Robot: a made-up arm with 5 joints.
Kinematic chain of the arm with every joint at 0, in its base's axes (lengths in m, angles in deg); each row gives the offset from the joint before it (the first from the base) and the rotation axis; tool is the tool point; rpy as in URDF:
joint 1: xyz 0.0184 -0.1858 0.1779 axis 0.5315 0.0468 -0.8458
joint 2: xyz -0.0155 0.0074 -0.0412 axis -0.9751 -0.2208 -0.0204
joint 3: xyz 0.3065 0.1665 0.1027 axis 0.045 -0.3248 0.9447
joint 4: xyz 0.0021 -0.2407 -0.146 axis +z
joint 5: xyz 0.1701 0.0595 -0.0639 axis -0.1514 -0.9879 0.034
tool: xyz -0.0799 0.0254 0.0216 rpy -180 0 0
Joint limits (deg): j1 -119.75..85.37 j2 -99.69..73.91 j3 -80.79..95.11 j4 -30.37..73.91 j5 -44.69..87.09
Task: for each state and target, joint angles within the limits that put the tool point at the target. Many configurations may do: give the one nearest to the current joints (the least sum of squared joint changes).
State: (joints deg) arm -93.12 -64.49 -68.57 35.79 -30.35
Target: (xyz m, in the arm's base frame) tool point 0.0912 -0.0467 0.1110
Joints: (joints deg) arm -48.78 -70.92 -76.49 18.65 -42.89
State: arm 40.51 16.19 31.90 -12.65 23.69
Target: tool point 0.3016 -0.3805 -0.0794
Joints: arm 57.28 0.35 -2.69 -11.89 36.12
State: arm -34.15 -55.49 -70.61 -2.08 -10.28
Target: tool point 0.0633 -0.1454 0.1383
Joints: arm -8.43 -89.59 -80.79 -30.37 -21.77
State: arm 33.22 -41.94 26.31 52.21 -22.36
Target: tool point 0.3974 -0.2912 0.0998
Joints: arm 46.49 -42.06 31.23 47.39 -26.35
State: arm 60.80 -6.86 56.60 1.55 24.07
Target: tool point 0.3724 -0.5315 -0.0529
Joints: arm 85.37 -4.88 48.81 -0.70 15.42
